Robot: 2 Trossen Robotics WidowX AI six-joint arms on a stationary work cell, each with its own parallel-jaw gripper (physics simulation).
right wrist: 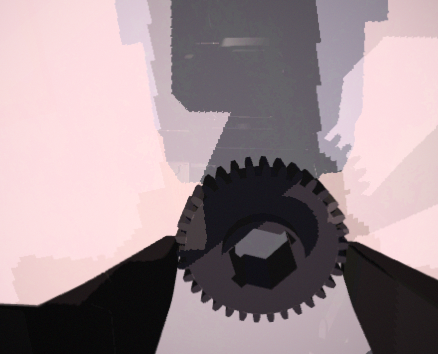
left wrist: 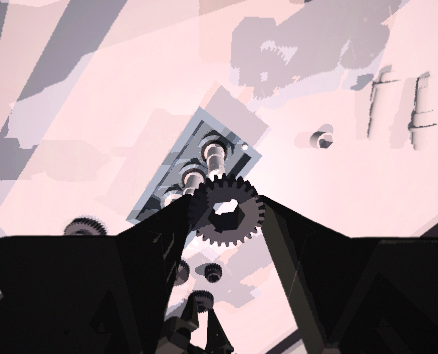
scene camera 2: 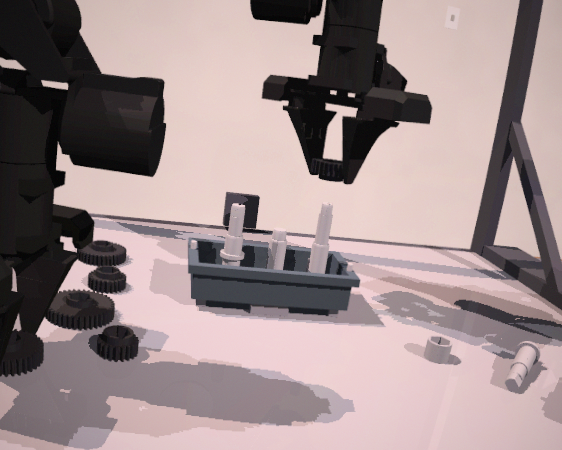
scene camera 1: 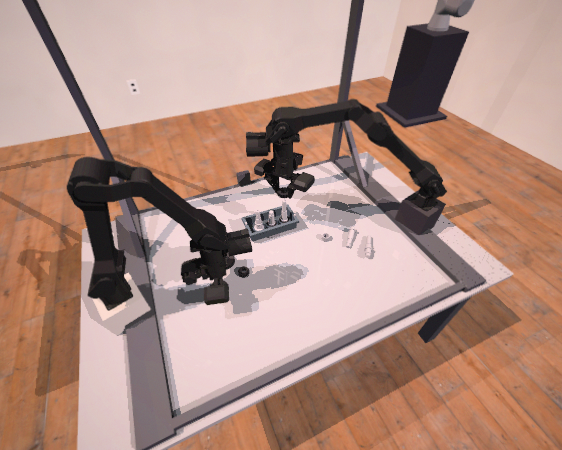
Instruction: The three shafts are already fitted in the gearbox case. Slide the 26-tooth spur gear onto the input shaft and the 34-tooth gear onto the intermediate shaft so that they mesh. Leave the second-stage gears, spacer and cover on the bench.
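Seen in the pictures: left gripper, between the fingertips: [left wrist: 224,200] [scene camera 2: 330,179] [scene camera 1: 284,195]; right gripper, between the fingertips: [right wrist: 259,250] [left wrist: 201,302] [scene camera 2: 11,350]; left arm's base, origin of its link: [scene camera 1: 423,202]; right arm's base, origin of its link: [scene camera 1: 116,295].
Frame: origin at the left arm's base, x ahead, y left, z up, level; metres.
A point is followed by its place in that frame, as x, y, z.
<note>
My left gripper [scene camera 1: 284,193] @(0.376, -0.278, 0.037) [scene camera 2: 330,172] @(0.376, -0.278, 0.037) [left wrist: 224,200] @(0.376, -0.278, 0.037) is shut on the smaller spur gear [scene camera 2: 327,169] @(0.389, -0.265, 0.049) [left wrist: 245,225] @(0.377, -0.266, 0.056), held level above the tall right-hand shaft [scene camera 2: 325,225] @(0.373, -0.277, -0.013) [left wrist: 215,156] @(0.364, -0.287, -0.031), with a gap between them. The gearbox case [scene camera 1: 272,233] @(0.441, -0.259, -0.085) [scene camera 2: 270,291] @(0.435, -0.258, -0.081) also holds a short middle shaft [scene camera 2: 278,250] @(0.419, -0.287, -0.046) and a tall left shaft [scene camera 2: 236,225] @(0.465, -0.301, -0.023). My right gripper [right wrist: 259,250] @(0.687, -0.187, -0.100) is shut on the larger gear [right wrist: 215,280] @(0.686, -0.169, -0.095) [scene camera 2: 21,354] @(0.679, -0.171, -0.095), low over the bench at the left; its fingers are partly cut off in scene camera 2.
Several dark gears, among them a small one [scene camera 1: 242,271] @(0.599, -0.204, -0.104) [scene camera 2: 118,344] @(0.601, -0.182, -0.094) and a large one [scene camera 2: 80,311] @(0.626, -0.250, -0.095), lie between the right gripper and the case. A pale spacer ring [scene camera 1: 326,237] @(0.306, -0.133, -0.091) [scene camera 2: 438,351] @(0.308, -0.133, -0.095) [left wrist: 320,140] @(0.300, -0.153, -0.089) and two loose pale shafts, one nearer [scene camera 1: 351,238] @(0.238, -0.082, -0.092) and one farther right [scene camera 1: 369,247] @(0.227, -0.015, -0.084), lie right of the case.
</note>
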